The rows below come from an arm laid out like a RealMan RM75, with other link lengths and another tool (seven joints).
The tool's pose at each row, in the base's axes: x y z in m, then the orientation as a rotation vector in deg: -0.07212, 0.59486, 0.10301, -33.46, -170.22, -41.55; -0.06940, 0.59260, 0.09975, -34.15, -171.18, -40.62; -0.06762, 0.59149, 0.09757, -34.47, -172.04, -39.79; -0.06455, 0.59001, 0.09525, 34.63, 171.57, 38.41; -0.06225, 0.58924, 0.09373, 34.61, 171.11, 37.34; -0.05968, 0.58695, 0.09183, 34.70, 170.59, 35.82
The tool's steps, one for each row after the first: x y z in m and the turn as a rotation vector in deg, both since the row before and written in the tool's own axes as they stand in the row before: -0.00369, -0.00230, 0.00205, 0.55, -1.01, 0.12; -0.00227, -0.00120, 0.00160, 0.50, -0.81, -0.06; -0.00359, -0.00108, 0.00172, 0.61, -1.04, -0.04; -0.00252, -0.00043, 0.00129, 0.47, -0.77, -0.10; -0.00335, -0.00175, 0.00110, 0.72, -0.96, -0.06
